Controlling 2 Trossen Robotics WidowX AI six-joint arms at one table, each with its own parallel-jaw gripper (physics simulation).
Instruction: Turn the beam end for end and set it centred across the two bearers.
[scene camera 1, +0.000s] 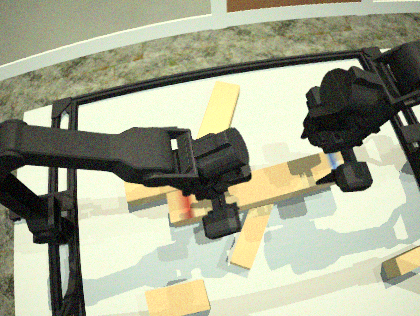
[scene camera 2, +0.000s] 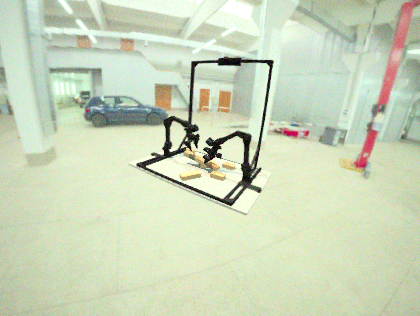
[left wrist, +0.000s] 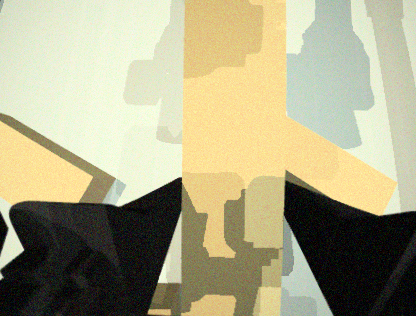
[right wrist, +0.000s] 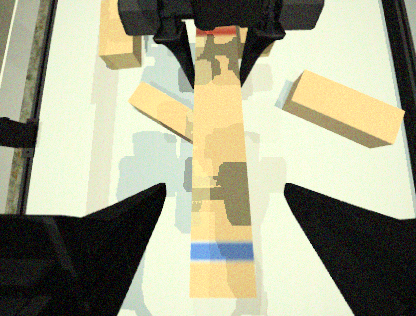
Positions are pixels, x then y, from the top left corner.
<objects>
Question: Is the right gripper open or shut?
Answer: Open.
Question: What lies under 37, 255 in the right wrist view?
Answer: The right gripper.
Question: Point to the left gripper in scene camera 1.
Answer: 233, 193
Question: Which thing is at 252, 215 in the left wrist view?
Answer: A long beam.
</objects>
